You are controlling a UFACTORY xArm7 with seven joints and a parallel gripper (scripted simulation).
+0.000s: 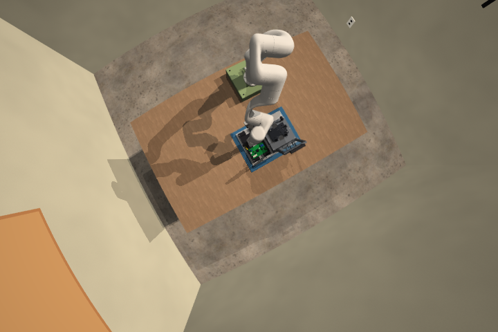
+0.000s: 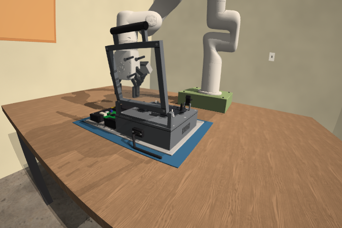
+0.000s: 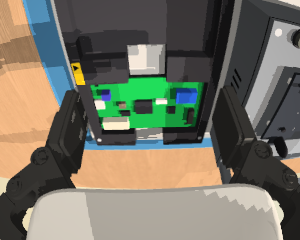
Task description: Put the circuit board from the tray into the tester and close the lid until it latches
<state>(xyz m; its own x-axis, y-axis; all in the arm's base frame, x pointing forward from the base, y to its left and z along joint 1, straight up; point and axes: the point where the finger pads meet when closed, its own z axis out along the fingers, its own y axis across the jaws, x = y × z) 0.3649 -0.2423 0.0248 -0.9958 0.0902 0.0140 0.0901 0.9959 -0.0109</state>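
My gripper is now 70 mm above the green circuit board, 60 mm short of it and 10 mm to the left of it. Round my hand: latch hook 230 mm to the left, 20 mm behind; then tester lid 160 mm ahead, 150 mm to the left, 90 mm above.
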